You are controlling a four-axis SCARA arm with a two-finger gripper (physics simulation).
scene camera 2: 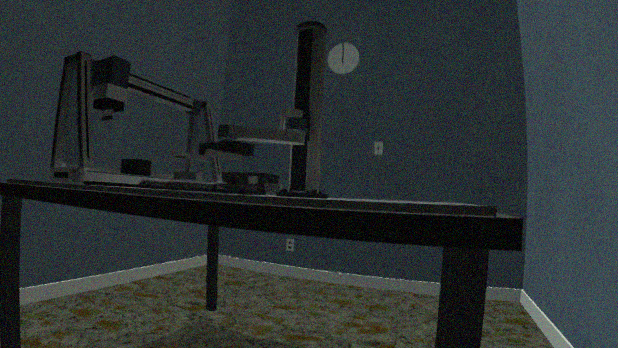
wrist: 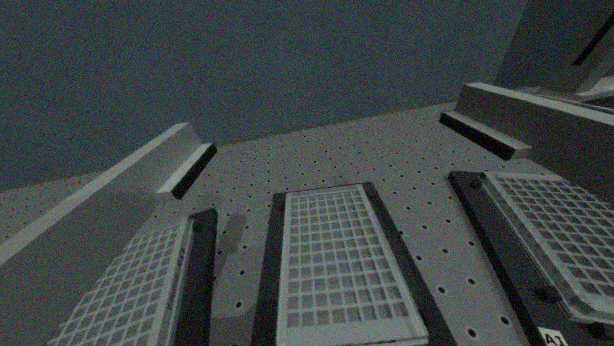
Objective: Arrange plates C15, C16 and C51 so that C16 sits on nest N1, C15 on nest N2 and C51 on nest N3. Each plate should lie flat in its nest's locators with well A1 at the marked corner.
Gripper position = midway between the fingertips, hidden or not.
The gripper shows in scene camera 2 [188, 152] and in the wrist view [324, 119].
